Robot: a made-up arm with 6 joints.
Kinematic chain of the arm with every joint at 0, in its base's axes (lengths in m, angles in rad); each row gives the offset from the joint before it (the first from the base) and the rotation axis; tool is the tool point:
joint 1: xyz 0 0 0.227 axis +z
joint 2: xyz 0 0 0 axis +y
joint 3: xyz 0 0 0.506 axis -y
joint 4: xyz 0 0 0 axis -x
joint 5: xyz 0.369 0 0 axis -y
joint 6: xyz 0 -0.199 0 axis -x
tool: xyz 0 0 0
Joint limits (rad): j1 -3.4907..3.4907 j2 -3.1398..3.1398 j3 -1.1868..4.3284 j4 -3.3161..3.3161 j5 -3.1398..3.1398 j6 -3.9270..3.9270
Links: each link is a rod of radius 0.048 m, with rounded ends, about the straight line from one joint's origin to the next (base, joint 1, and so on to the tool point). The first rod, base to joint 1, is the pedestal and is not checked.
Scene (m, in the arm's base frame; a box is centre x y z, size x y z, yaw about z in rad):
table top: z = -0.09
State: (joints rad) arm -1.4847 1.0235 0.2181 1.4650 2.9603 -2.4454
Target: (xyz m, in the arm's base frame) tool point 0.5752 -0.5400 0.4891
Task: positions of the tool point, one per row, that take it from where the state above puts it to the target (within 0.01 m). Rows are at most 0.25 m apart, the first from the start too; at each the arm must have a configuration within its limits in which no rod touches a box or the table.
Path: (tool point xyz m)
1: 0.2518 -0.7798 0.4054
2: 0.4309 -0.6806 0.4480
3: 0.5752 -0.5400 0.4891

